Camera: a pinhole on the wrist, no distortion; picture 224 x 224 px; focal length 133.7 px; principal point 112.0 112.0 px. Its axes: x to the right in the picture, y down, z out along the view. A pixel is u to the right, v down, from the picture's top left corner.
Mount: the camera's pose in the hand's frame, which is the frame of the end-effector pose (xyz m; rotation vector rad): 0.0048 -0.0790 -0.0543 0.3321 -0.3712 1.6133
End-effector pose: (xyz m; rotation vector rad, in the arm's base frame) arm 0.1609 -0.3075 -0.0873 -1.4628 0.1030 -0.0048
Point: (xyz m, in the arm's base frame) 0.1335 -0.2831 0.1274
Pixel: 47 160
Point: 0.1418 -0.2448 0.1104
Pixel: 83 146
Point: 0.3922 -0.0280 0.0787
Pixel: 142 35
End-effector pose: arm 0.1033 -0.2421 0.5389 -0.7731 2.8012 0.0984
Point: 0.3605 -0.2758 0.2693
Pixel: 146 159
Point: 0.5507 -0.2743 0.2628
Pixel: 123 198
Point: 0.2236 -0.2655 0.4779
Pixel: 178 191
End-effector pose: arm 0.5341 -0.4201 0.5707 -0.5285 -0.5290 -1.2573
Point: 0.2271 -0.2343 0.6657
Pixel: 96 174
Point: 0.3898 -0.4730 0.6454
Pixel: 70 56
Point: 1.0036 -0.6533 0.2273
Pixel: behind the camera
